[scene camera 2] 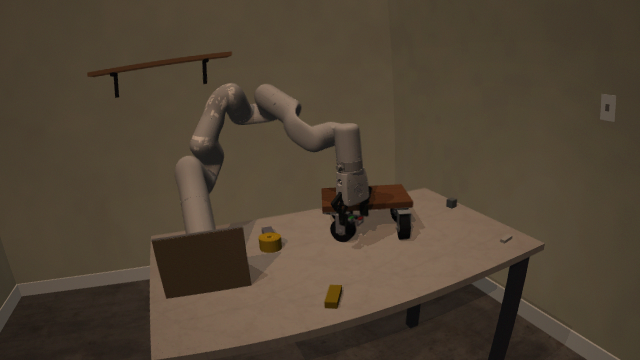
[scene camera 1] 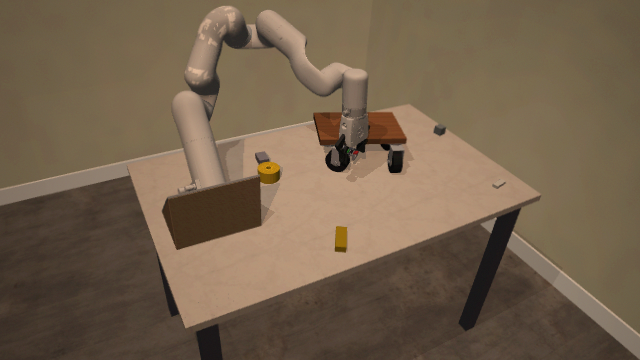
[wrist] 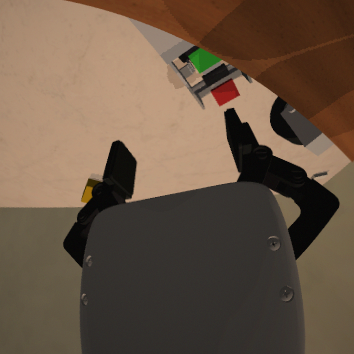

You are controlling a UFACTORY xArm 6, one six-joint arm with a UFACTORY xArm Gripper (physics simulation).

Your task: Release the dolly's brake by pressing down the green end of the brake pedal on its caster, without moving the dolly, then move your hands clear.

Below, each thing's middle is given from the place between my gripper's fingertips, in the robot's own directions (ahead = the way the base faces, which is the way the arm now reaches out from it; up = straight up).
Labels:
I see the dolly (scene camera 1: 384,129) 12 cm ahead of my hand, 10 cm to the left of it and 4 cm below it.

